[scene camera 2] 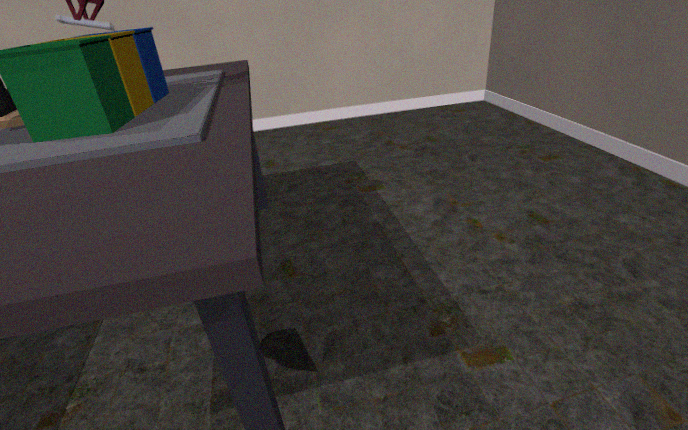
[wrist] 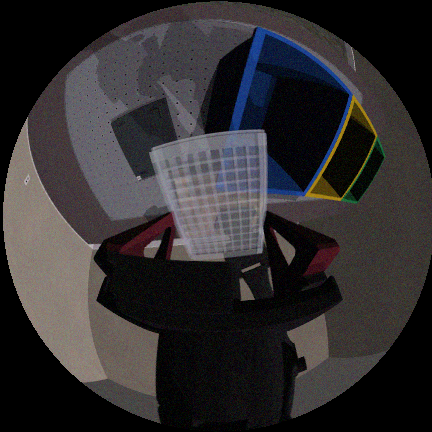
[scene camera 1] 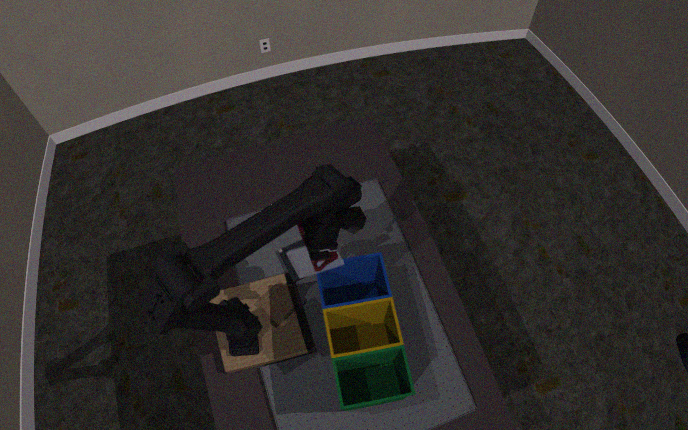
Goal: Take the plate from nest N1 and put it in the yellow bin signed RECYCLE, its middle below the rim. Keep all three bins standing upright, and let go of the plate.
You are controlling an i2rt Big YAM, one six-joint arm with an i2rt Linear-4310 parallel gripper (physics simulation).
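Places are measured from the arm's base along level axes (x right, y ahead, z up), in millimetres.
Where they show: gripper, fingertip midpoint: (scene camera 2: 83, 22) (wrist: 218, 216) (scene camera 1: 312, 258); arm's base at its link origin: (scene camera 2: 0, 111) (scene camera 1: 243, 335).
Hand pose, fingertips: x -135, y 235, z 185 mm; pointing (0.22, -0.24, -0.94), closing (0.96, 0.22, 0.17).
Things, the pixels of their top centre, and the offset from my fingertips. "pt": a spot on its surface instead.
- yellow bin at its top centre: (wrist: 351, 159) (scene camera 1: 362, 327) (scene camera 2: 84, 36) dx +192, dy +100, dz -31 mm
- dark square pad at a spot on its surface: (wrist: 145, 135) pt dx -112, dy +2, dz -199 mm
- blue bin at its top centre: (wrist: 300, 125) (scene camera 1: 352, 279) (scene camera 2: 110, 32) dx +62, dy +95, dz -31 mm
- green bin at its top centre: (scene camera 1: 373, 376) (wrist: 368, 175) (scene camera 2: 51, 42) dx +323, dy +106, dz -31 mm
My gripper (scene camera 1: 324, 257) (scene camera 2: 85, 18) (wrist: 218, 216) is shut on the pale, see-through gridded plate (scene camera 1: 301, 261) (scene camera 2: 99, 24) (wrist: 215, 195), with a red finger at each side. The plate hangs in the air, close to the blue bin's corner in scene camera 1 and above rim height in scene camera 2. It is slightly tilted there. The yellow bin (scene camera 1: 355, 313) (scene camera 2: 131, 76) (wrist: 330, 145) stands upright between the blue and green bins. Its sign is not readable. A dark square pad (wrist: 145, 135) lies below the plate; its label cannot be read.
The blue bin (scene camera 1: 350, 273) (scene camera 2: 152, 65) (wrist: 245, 80) stands upright, nearest the plate. The green bin (scene camera 1: 372, 360) (scene camera 2: 55, 91) stands upright at the row's other end. A wooden block (scene camera 1: 284, 324) lies left of the bins. The dark arm (scene camera 1: 263, 223) reaches over the table from the left.
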